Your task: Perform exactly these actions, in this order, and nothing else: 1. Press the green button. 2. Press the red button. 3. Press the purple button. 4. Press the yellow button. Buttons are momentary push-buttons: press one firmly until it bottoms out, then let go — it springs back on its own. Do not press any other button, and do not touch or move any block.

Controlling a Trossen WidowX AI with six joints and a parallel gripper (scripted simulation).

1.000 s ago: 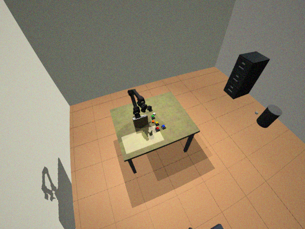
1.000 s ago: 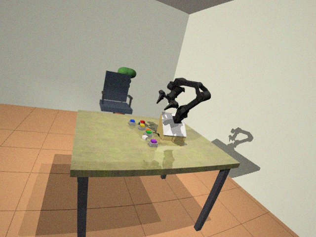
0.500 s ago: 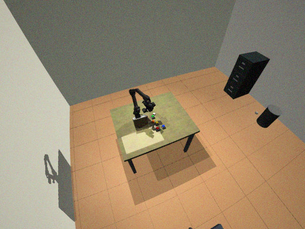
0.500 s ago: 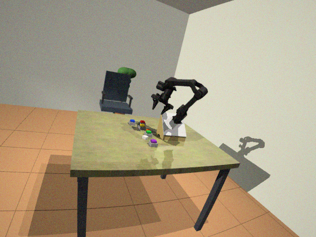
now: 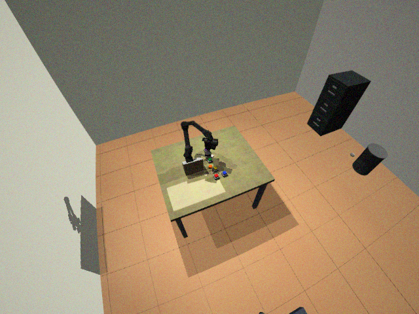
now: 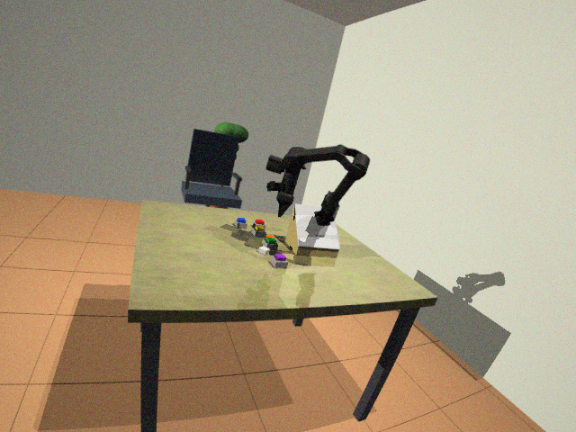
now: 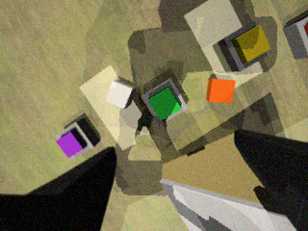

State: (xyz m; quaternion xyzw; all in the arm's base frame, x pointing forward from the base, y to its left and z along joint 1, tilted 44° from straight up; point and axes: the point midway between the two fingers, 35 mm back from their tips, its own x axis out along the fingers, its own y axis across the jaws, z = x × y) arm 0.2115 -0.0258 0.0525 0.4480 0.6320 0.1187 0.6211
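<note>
The green button lies 110 mm below my gripper tip and 10 mm ahead of it. Round my gripper tip: yellow button 130 mm to the right, 110 mm below, 20 mm ahead; grey block 130 mm below, 50 mm to the left, 50 mm ahead; orange block 130 mm below, 70 mm to the right, 20 mm behind.
</note>
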